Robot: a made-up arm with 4 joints.
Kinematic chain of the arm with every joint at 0, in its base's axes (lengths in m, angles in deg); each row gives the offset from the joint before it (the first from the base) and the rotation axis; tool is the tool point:
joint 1: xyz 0 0 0.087 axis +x
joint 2: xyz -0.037 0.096 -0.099 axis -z
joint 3: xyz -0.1 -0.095 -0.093 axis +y
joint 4: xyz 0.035 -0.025 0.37 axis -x
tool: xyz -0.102 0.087 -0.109
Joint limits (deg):
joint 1: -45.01..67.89
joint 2: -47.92..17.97
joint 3: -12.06..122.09
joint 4: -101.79..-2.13
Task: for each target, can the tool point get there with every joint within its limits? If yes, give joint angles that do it. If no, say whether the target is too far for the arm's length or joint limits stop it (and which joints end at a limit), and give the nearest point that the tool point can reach.
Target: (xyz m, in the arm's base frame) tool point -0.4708 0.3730 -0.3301
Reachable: no: joint limits stop it (at a limit: joint 1, joint 2, joint 3) | nearest point -0.2562 0.2134 0.0426 | short by 0.459 m
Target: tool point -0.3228 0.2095 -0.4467
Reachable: no: joint limits stop it (at a limit: joint 2, joint 3) | nearest point 0.0980 0.1500 -0.2952 | short by 0.451 m
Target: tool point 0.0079 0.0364 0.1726
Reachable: yes | joints 32.45 4.17 44.46 -9.61
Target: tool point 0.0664 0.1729 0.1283
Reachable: yes | joints -32.01 -5.10 43.00 -52.74
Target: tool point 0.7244 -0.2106 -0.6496
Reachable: no: too far | nearest point 0.2853 -0.1213 -0.3374 | short by 0.546 m
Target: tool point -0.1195 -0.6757 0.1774
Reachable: no: joint limits stop it (at a limit: joint 1, joint 2, joint 4) | nearest point -0.1381 -0.2852 0.1356 | short by 0.393 m
